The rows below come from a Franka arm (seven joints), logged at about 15 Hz.
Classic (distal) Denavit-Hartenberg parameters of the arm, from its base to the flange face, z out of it. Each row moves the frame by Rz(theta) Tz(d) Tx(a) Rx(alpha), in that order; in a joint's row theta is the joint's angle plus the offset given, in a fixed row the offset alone. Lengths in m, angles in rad.
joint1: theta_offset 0; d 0.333; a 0; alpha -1.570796
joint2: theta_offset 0; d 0; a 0; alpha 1.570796
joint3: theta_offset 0; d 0.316; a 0.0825; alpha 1.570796
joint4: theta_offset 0; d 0; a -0.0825; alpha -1.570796
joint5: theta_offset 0; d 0.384; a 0; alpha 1.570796
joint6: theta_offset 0; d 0; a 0.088; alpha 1.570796
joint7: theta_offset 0; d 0.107; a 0; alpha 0
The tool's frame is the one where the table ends.
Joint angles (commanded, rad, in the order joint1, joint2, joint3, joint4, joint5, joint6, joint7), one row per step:
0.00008, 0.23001, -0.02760, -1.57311, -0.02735, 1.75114, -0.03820
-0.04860, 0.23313, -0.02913, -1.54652, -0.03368, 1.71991, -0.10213
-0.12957, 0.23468, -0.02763, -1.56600, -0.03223, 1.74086, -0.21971
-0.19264, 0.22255, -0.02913, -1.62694, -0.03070, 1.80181, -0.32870
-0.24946, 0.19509, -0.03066, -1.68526, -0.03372, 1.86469, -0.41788
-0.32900, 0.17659, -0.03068, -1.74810, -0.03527, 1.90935, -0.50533
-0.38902, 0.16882, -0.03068, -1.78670, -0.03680, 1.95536, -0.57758
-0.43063, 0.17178, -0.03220, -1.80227, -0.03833, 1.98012, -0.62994
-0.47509, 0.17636, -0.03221, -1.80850, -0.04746, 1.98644, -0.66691
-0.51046, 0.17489, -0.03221, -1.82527, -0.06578, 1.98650, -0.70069
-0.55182, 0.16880, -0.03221, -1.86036, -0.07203, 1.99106, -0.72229
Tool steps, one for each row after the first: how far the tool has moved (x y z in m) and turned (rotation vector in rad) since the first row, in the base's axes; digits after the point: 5 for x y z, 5 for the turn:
-0.00163, -0.03197, 0.00814, -0.00273, 0.01023, 0.01404
-0.00720, -0.08145, -0.00038, 0.00645, 0.01374, 0.05224
-0.01777, -0.12038, -0.01670, 0.01203, 0.00438, 0.09800
-0.03223, -0.15436, -0.02205, 0.00446, -0.02307, 0.13176
-0.05491, -0.19860, -0.03674, 0.00658, -0.02053, 0.14140
-0.07130, -0.23150, -0.04633, 0.00121, -0.03151, 0.15580
-0.08236, -0.25529, -0.05332, -0.00203, -0.03431, 0.16655
-0.09527, -0.27974, -0.05848, -0.00601, -0.02447, 0.16298
-0.10958, -0.29767, -0.06542, -0.00968, -0.00092, 0.16886
-0.12924, -0.31528, -0.07775, 0.00216, 0.02276, 0.15195

